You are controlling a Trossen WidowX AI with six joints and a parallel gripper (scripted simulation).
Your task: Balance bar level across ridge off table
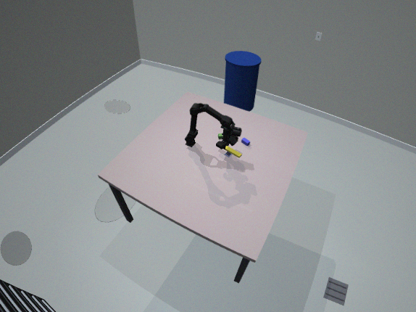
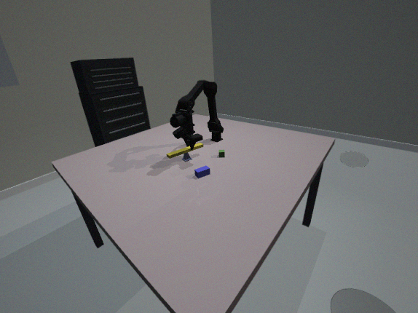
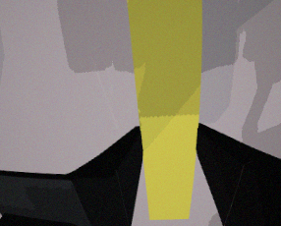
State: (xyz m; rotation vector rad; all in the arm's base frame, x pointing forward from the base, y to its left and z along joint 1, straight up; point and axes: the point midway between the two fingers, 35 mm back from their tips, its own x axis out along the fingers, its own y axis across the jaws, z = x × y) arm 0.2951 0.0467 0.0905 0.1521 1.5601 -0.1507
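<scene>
Now: the yellow bar 30 mm ahead of my gripper tip and 10 mm to the right of it. From my gripper tip the other things lie so: green cube (140 mm to the left, 120 mm behind, 40 mm below); blue block (180 mm to the left, 100 mm ahead, 40 mm below).
</scene>
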